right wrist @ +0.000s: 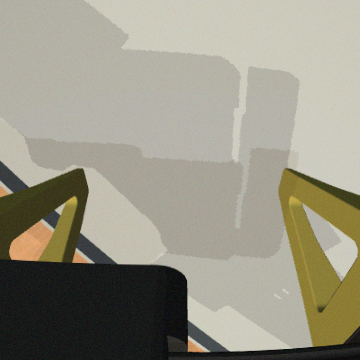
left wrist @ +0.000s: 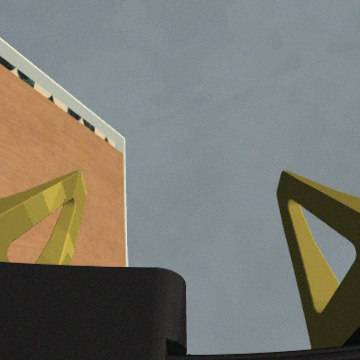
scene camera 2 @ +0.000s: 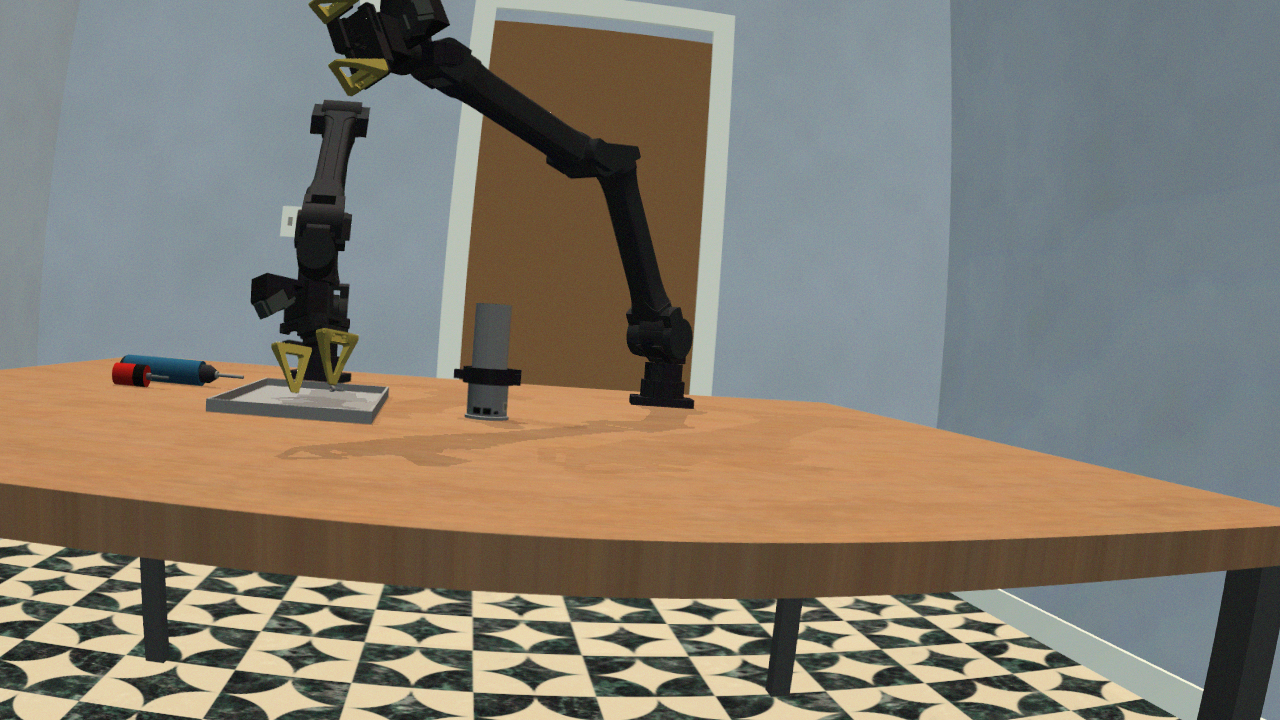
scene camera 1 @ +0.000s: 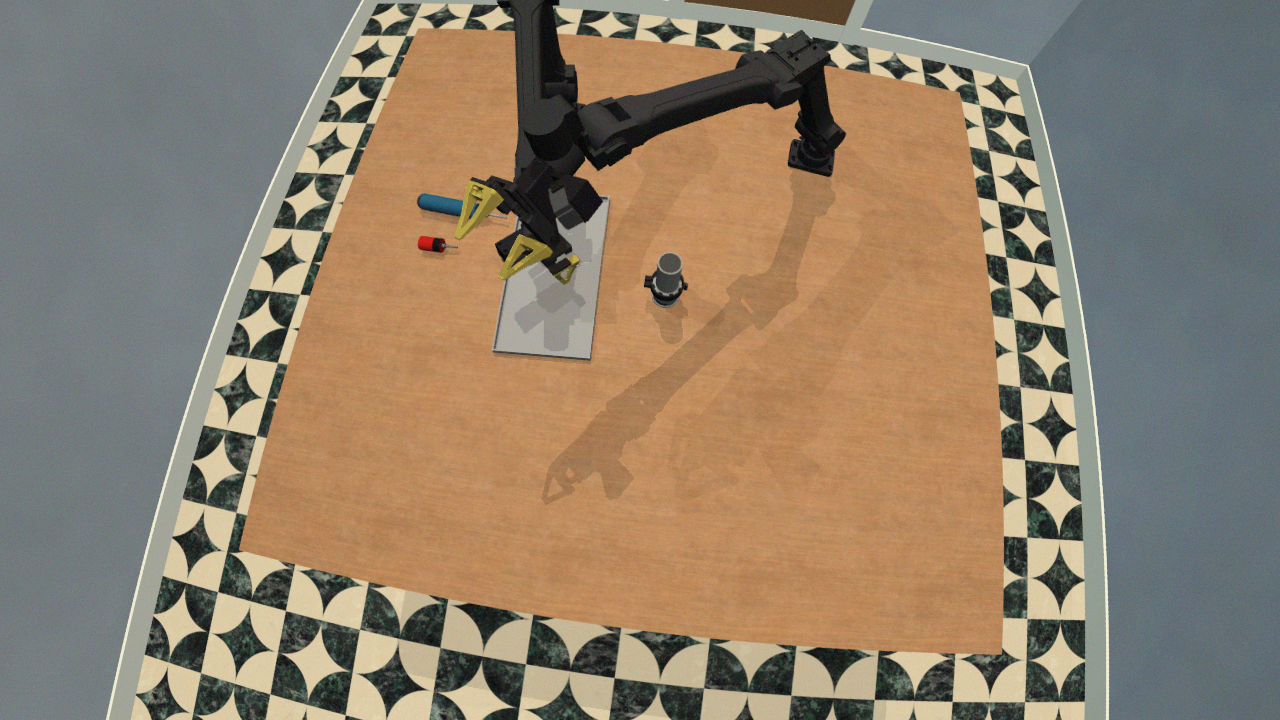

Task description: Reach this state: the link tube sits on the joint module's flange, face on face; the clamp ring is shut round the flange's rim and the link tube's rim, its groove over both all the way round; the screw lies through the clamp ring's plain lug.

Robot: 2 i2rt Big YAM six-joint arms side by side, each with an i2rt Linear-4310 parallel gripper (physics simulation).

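Seen in the pictures: left gripper, between the fingertips: (left wrist: 181, 181) (scene camera 2: 321, 31) (scene camera 1: 479, 259); right gripper, between the fingertips: (right wrist: 182, 178) (scene camera 2: 312, 389) (scene camera 1: 554, 270); left arm's base, origin of its link: (scene camera 2: 660, 405) (scene camera 1: 810, 159); right arm's base, origin of its link: (scene camera 2: 318, 379).
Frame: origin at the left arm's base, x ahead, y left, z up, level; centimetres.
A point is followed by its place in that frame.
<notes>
The grey link tube (scene camera 1: 668, 266) {x 49.8, y -28.7, z 16.0 cm} (scene camera 2: 492, 335) {x 51.5, y -28.2, z 11.7 cm} stands upright on the grey joint module (scene camera 2: 487, 401) {x 51.9, y -28.2, z 2.6 cm}. The black clamp ring (scene camera 1: 651, 282) {x 49.9, y -31.9, z 7.0 cm} (scene camera 2: 487, 376) {x 52.6, y -28.4, z 6.1 cm} is round them where they meet, a lug sticking out at either side. Whether it is fully shut and where its groove sits cannot be told. The screw cannot be made out. My left gripper (scene camera 1: 481, 256) {x 71.8, y -51.9, z 48.5 cm} (scene camera 2: 336, 46) {x 71.8, y -51.9, z 48.5 cm} (left wrist: 181, 181) {x 71.8, y -51.9, z 48.5 cm} is open and empty, high above the table. My right gripper (scene camera 2: 315, 386) {x 50.2, y -54.6, z 2.1 cm} (right wrist: 182, 178) {x 50.2, y -54.6, z 2.1 cm} is open and empty, pointing down low over the grey tray (scene camera 1: 577, 335) {x 63.6, y -45.3, z 0.4 cm} (scene camera 2: 290, 411) {x 70.1, y -51.3, z 0.8 cm} (right wrist: 320, 30) {x 52.4, y -62.8, z 0.4 cm}; in scene camera 1 it is partly hidden behind the left.
A blue-handled tool (scene camera 1: 436, 203) {x 40.1, y -88.5, z 3.9 cm} (scene camera 2: 165, 368) {x 41.2, y -84.5, z 2.5 cm} and a short red-handled tool (scene camera 1: 429, 242) {x 50.5, y -86.1, z 3.3 cm} (scene camera 2: 130, 374) {x 51.8, y -85.6, z 1.9 cm} lie left of the tray. The joint module stands on the wooden table (scene camera 1: 760, 537) {x 96.6, y 3.1, z 0.0 cm} (scene camera 2: 805, 483) {x 91.1, y 6.9, z 0.0 cm} right of the tray. My left arm reaches across above the table's back.
</notes>
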